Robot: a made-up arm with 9 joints. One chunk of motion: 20 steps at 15 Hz.
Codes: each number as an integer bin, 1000 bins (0 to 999) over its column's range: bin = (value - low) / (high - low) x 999, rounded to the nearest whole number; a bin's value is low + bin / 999 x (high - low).
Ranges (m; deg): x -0.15..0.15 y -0.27..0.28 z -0.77..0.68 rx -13..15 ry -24..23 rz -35..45
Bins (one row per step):
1: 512 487 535 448 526 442
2: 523 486 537 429 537 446
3: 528 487 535 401 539 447
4: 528 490 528 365 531 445
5: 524 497 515 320 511 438
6: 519 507 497 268 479 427
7: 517 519 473 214 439 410
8: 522 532 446 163 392 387
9: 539 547 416 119 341 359
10: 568 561 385 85 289 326
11: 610 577 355 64 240 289
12: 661 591 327 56 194 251
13: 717 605 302 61 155 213
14: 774 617 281 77 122 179
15: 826 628 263 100 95 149
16: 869 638 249 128 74 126
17: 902 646 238 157 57 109
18: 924 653 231 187 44 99
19: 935 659 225 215 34 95
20: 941 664 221 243 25 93
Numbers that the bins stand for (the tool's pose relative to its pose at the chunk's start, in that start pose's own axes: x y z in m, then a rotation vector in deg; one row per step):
1: 0.0038 -0.0019 0.0065 -0.44 0.75 0.40
2: 0.0071 -0.0024 0.0094 -0.98 1.26 0.72
3: 0.0086 -0.0019 0.0065 -1.76 1.36 0.80
4: 0.0086 -0.0002 -0.0036 -2.77 0.98 0.64
5: 0.0074 0.0036 -0.0225 -4.03 0.04 0.08
6: 0.0059 0.0091 -0.0486 -5.49 -1.46 -0.81
7: 0.0053 0.0157 -0.0835 -7.00 -3.35 -2.17
8: 0.0068 0.0229 -0.1227 -8.43 -5.56 -4.01
9: 0.0119 0.0312 -0.1662 -9.66 -7.96 -6.25
10: 0.0206 0.0389 -0.2112 -10.62 -10.40 -8.89
11: 0.0332 0.0477 -0.2547 -11.21 -12.71 -11.86
12: 0.0485 0.0554 -0.2954 -11.43 -14.87 -14.90
13: 0.0653 0.0631 -0.3317 -11.29 -16.71 -17.94
14: 0.0824 0.0697 -0.3621 -10.84 -18.26 -20.67
15: 0.0980 0.0757 -0.3883 -10.20 -19.53 -23.07
16: 0.1110 0.0813 -0.4086 -9.41 -20.52 -24.91
17: 0.1209 0.0857 -0.4246 -8.60 -21.32 -26.27
18: 0.1275 0.0895 -0.4347 -7.76 -21.93 -27.07
19: 0.1308 0.0928 -0.4434 -6.97 -22.40 -27.39
20: 0.1326 0.0956 -0.4492 -6.19 -22.82 -27.55

